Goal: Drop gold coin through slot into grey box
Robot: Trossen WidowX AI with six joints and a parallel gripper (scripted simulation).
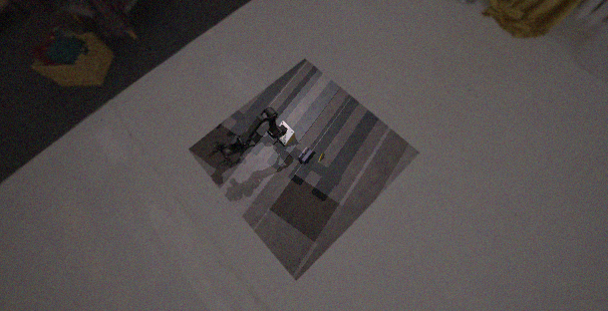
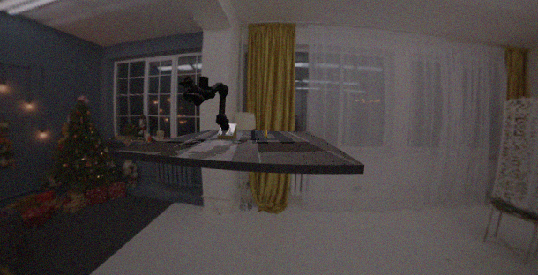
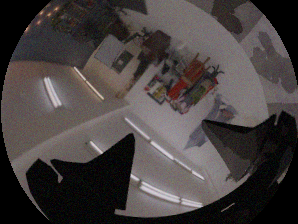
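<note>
Now: gripper tip 410 mm short of the gold coin, 600 mm to the right of it and 310 mm above it.
</note>
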